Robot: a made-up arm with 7 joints. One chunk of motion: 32 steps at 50 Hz.
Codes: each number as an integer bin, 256 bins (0 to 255) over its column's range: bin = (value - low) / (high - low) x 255, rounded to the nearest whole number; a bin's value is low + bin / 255 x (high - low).
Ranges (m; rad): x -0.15..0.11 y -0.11..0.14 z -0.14..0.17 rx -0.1..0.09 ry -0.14..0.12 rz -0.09..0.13
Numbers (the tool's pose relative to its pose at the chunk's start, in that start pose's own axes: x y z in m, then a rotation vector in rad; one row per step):
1: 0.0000 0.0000 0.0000 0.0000 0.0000 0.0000
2: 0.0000 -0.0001 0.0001 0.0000 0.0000 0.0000
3: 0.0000 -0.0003 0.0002 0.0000 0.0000 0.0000
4: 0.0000 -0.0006 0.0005 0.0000 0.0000 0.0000
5: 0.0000 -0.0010 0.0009 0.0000 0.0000 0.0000
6: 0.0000 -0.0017 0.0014 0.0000 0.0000 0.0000
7: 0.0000 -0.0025 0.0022 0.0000 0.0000 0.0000
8: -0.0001 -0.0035 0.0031 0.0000 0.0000 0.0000
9: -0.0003 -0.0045 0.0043 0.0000 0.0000 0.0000
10: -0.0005 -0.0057 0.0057 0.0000 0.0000 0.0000
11: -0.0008 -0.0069 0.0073 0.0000 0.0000 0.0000
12: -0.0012 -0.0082 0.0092 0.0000 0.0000 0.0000
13: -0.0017 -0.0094 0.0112 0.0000 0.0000 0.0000
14: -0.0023 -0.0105 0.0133 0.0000 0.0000 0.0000
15: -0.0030 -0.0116 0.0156 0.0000 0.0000 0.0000
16: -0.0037 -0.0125 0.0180 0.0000 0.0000 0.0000
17: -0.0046 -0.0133 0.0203 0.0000 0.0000 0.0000
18: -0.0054 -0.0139 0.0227 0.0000 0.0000 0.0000
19: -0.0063 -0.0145 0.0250 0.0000 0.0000 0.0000
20: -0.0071 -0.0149 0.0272 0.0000 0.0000 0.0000
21: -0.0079 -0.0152 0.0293 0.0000 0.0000 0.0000
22: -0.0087 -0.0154 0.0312 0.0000 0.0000 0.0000
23: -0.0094 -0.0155 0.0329 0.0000 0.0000 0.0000
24: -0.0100 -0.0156 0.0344 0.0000 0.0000 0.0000
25: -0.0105 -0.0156 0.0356 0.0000 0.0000 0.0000
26: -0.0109 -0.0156 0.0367 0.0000 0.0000 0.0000
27: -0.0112 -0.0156 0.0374 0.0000 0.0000 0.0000
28: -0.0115 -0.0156 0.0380 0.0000 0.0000 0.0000
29: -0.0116 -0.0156 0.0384 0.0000 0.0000 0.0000
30: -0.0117 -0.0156 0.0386 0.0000 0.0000 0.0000
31: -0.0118 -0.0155 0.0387 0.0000 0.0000 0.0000
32: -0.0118 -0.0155 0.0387 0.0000 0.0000 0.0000
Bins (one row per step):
1: 147 112 115 134 137 104
2: 147 112 115 134 137 104
3: 147 112 115 134 137 104
4: 147 112 116 134 137 104
5: 147 111 116 134 137 104
6: 147 110 116 134 137 104
7: 147 110 117 134 137 104
8: 147 109 118 134 137 104
9: 147 108 119 134 137 104
10: 147 106 120 134 137 104
11: 146 105 121 134 137 104
12: 146 104 123 134 137 104
13: 145 103 124 134 137 104
14: 145 101 126 134 137 104
15: 144 100 128 134 137 104
16: 143 99 130 134 137 104
17: 143 99 132 134 137 104
18: 142 98 134 134 137 104
19: 141 97 136 134 137 104
20: 140 97 138 134 137 104
21: 139 97 139 134 137 104
22: 139 96 141 134 137 104
23: 138 96 142 134 137 104
24: 137 96 143 134 137 104
25: 137 96 144 134 137 104
26: 136 96 145 134 137 104
27: 136 96 146 134 137 104
28: 136 96 146 134 137 104
29: 136 96 147 134 137 104
30: 136 96 147 134 137 104
31: 136 96 147 134 137 104
32: 136 96 147 134 137 104

